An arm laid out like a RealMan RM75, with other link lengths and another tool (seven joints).
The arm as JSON. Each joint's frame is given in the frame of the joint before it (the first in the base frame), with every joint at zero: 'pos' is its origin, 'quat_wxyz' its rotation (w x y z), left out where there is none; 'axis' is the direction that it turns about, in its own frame. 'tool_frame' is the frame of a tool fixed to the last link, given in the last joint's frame.
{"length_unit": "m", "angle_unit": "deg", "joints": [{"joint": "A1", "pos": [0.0, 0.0, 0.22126], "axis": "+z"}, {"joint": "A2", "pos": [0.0, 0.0, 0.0], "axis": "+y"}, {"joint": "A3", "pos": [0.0, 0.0, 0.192], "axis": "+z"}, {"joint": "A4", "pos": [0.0, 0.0, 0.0], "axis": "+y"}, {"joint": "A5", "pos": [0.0, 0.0, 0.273], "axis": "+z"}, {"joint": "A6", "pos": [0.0, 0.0, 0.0], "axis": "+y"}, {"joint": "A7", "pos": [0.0, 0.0, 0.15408], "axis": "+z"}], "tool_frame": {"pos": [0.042, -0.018, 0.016], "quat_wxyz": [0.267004, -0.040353, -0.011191, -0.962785]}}
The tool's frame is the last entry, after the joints.
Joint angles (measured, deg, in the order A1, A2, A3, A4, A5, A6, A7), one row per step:
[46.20, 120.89, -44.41, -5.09, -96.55, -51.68, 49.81]
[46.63, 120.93, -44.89, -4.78, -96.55, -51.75, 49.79]
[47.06, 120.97, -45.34, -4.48, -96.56, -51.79, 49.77]
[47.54, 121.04, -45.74, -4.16, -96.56, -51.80, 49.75]
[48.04, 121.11, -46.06, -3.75, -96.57, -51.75, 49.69]
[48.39, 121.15, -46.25, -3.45, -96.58, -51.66, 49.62]
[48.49, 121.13, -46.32, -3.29, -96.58, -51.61, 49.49]
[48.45, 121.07, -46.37, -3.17, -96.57, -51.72, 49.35]
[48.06, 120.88, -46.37, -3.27, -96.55, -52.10, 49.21]
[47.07, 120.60, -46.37, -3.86, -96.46, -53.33, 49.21]
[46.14, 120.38, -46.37, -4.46, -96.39, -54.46, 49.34]
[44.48, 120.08, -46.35, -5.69, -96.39, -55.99, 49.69]
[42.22, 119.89, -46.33, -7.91, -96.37, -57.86, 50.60]
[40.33, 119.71, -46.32, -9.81, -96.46, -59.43, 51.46]
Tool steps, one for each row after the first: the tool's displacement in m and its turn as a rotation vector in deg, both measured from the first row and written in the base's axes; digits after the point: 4 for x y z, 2 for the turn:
[-0.0026, -0.0005, -0.0023, -0.57, -0.16, 0.55]
[-0.0051, -0.0009, -0.0045, -1.11, -0.34, 1.07]
[-0.0079, -0.0012, -0.0069, -1.64, -0.48, 1.58]
[-0.0106, -0.0018, -0.0095, -2.16, -0.63, 2.02]
[-0.0122, -0.0022, -0.0112, -2.48, -0.78, 2.30]
[-0.0122, -0.0024, -0.0116, -2.58, -0.91, 2.41]
[-0.0117, -0.0031, -0.0117, -2.67, -0.94, 2.50]
[-0.0095, -0.0037, -0.0099, -2.56, -0.87, 2.49]
[-0.0061, -0.0049, -0.0060, -2.36, -0.22, 2.51]
[-0.0031, -0.0062, -0.0024, -2.18, 0.43, 2.45]
[0.0030, -0.0082, 0.0042, -1.73, 1.23, 2.14]
[0.0100, -0.0095, 0.0138, -0.89, 2.35, 1.62]
[0.0159, -0.0110, 0.0221, -0.27, 3.17, 1.22]

